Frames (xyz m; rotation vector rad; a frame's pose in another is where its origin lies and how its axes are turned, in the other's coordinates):
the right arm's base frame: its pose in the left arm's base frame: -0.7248 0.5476 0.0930 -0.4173 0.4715 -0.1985
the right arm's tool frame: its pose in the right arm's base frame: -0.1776 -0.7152 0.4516 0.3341 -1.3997 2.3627
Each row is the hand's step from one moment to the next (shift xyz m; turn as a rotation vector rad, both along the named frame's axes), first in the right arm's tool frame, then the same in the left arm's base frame.
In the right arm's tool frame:
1: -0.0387 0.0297 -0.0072 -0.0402 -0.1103 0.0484
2: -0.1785 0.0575 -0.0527 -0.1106 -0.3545 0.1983
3: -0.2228 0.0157 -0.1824 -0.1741 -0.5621 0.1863
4: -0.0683 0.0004 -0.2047 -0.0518 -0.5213 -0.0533
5: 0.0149 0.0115 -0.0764 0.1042 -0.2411 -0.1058
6: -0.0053 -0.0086 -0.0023 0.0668 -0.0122 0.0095
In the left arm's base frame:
1: -0.0020 -0.0332 -0.0364 0.1189 0.0069 0.0440
2: 0.0507 -0.0977 -0.1607 0.3782 0.0056 0.1849
3: 0.0889 -0.0184 -0.2737 0.5782 0.0901 0.1964
4: 0.0067 0.0902 -0.1959 0.4353 0.2869 0.0743
5: -0.0302 0.0501 -0.0526 0.1129 0.2552 0.0477
6: 0.0096 0.0031 -0.0025 -0.0280 0.0380 0.0498

